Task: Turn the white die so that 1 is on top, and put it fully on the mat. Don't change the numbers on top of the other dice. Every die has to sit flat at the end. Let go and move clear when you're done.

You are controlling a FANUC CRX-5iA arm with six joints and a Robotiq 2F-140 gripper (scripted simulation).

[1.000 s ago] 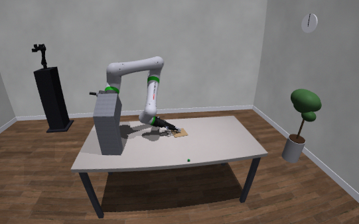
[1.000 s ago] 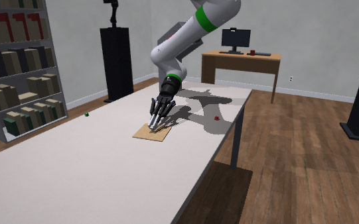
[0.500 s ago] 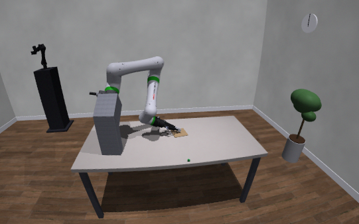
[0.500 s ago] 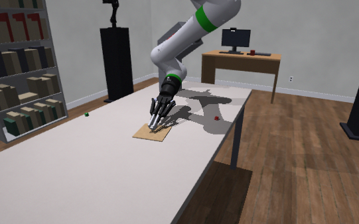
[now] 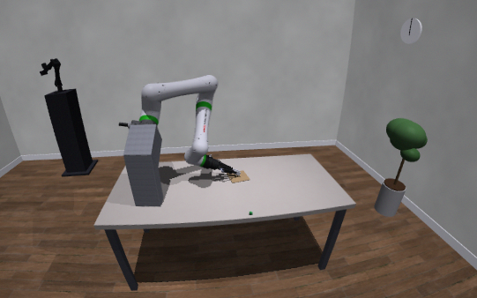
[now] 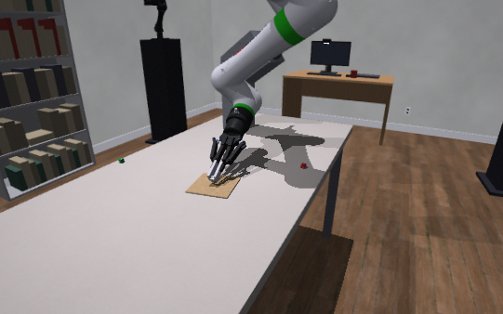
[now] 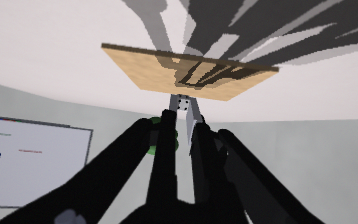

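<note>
The white die is 2 cm below my hand and 2 cm ahead of it. The rest, counted from my hand: red die (24 cm to the left, 23 cm behind, 4 cm below); tan mat (4 cm below, 2 cm ahead); green die (44 cm to the right, 4 cm below).
</note>
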